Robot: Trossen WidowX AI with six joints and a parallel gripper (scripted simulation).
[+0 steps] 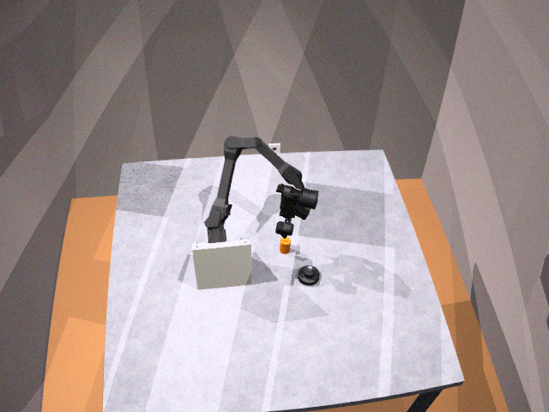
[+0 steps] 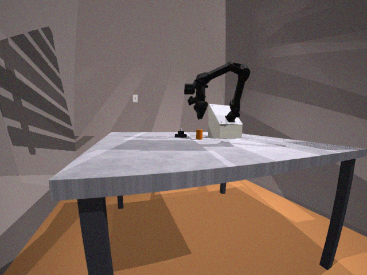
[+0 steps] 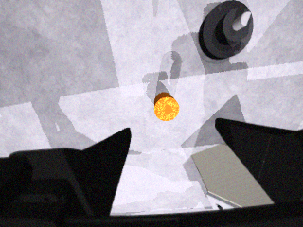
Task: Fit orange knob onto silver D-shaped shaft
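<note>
Now: the orange knob 8 cm below my gripper tip. Round my gripper tip: dark round pedestal (15 cm to the right, 9 cm below, 6 cm ahead).
</note>
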